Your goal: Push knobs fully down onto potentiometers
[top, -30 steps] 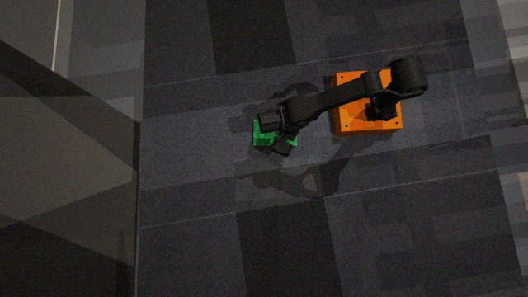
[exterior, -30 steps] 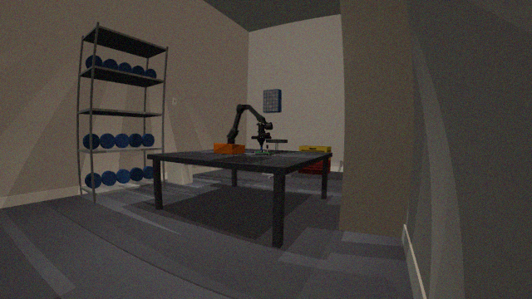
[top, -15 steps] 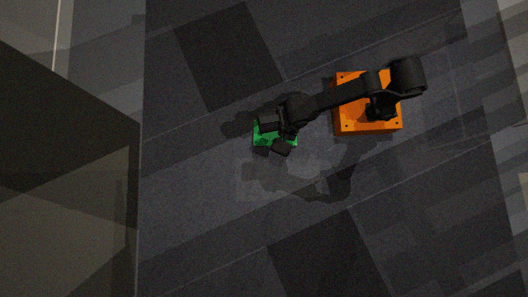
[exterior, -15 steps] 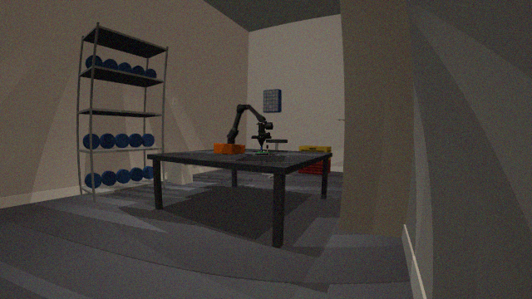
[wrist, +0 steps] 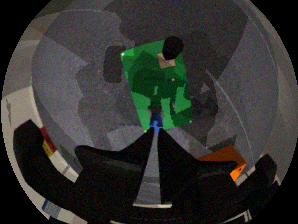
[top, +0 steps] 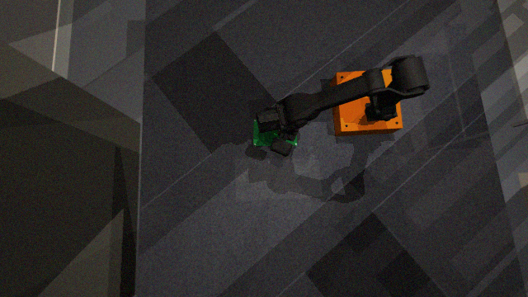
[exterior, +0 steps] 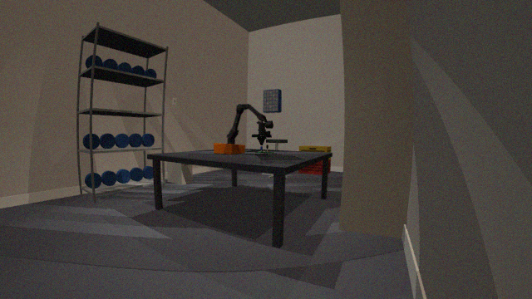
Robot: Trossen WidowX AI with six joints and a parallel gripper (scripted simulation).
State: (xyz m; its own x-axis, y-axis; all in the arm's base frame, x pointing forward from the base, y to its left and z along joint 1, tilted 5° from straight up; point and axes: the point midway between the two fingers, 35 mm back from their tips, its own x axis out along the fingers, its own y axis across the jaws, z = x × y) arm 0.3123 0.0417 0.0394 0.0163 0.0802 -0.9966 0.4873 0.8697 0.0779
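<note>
Right now my gripper tip is 3 cm above the blue knob. From my gripper tip the other things lie so: dark knob 8 cm ahead, 4 cm to the right, 1 cm below.
</note>
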